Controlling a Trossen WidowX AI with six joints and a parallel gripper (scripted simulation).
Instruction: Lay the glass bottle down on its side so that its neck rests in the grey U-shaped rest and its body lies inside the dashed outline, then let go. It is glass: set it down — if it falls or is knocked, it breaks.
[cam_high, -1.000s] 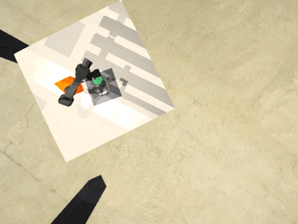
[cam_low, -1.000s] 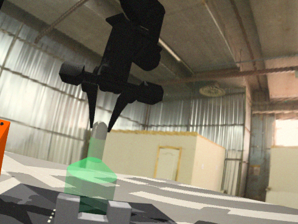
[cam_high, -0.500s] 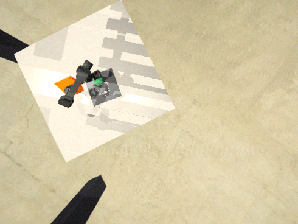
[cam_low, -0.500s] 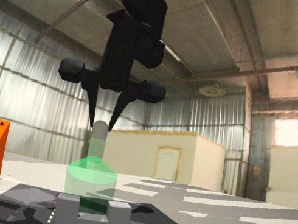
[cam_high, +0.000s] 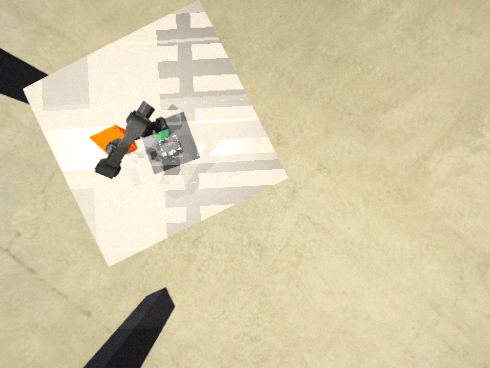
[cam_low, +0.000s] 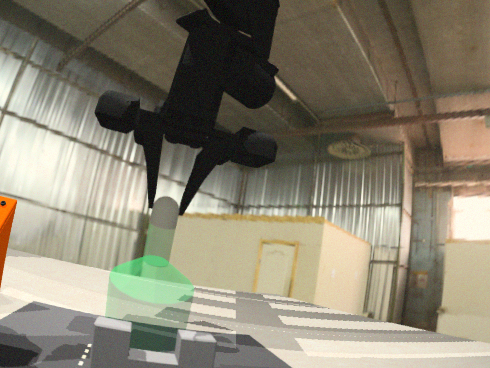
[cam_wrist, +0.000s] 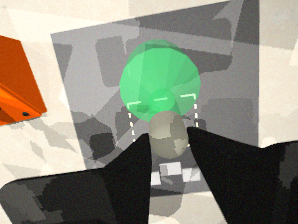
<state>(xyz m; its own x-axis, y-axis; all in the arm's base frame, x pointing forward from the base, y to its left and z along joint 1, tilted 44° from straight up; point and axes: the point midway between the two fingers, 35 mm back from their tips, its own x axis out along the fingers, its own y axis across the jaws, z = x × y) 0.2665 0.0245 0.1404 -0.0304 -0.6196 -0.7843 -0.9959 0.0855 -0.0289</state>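
The green glass bottle is 5 cm below my gripper tip and 2 cm to the left of it. Also, from my gripper tip: dark grey mat: 15 cm below, 3 cm to the right.
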